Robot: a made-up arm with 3 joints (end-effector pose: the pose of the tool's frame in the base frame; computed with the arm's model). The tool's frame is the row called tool. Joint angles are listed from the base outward.
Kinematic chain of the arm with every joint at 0, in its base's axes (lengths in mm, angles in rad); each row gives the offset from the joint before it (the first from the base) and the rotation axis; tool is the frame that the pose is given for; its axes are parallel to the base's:
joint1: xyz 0 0 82.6 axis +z
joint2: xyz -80 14.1 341.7 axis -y
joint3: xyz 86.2 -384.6 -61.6 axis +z
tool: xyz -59 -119.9 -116.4
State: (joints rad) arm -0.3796 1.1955 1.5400
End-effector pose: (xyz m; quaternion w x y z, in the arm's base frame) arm -0.0115 -0.4618 0.5491 0.6913 -0.4610 -0.3229 0.4531
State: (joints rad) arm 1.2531 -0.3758 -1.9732
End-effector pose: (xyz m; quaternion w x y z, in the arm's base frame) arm 0.2101 -0.2231 0.2591 0.9194 -0.1866 -0.0079 -0.3461
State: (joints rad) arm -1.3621 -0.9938 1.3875
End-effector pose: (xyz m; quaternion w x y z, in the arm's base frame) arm -0.4662 0.0277 0.1652 0.8790 0.4676 0.0928 0.0112
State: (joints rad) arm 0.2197 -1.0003 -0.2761
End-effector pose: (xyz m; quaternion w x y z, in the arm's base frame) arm -0.1236 -0.5089 0.3309 0.8772 -0.1177 0.4649 -0.0247
